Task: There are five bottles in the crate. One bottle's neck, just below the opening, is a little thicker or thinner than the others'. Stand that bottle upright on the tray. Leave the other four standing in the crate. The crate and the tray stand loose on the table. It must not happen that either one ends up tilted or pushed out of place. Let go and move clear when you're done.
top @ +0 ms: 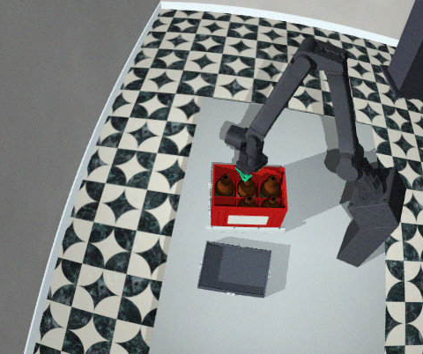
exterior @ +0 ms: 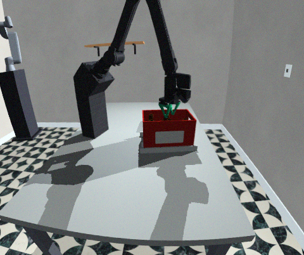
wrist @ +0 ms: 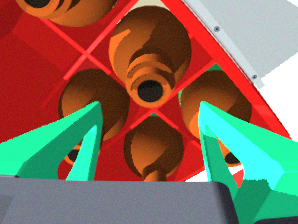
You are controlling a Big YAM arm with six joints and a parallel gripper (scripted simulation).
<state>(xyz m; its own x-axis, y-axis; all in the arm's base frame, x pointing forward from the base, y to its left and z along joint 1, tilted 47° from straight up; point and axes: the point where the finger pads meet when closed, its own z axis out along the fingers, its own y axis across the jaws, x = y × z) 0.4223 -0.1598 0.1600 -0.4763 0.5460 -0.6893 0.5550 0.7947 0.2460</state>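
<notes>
My hand is 10 cm above the glass bottle. From my hand the other things lie so: crate 11 cm below, 4 cm to the left; dark grey tray 31 cm to the left, 18 cm below, 6 cm ahead.
</notes>
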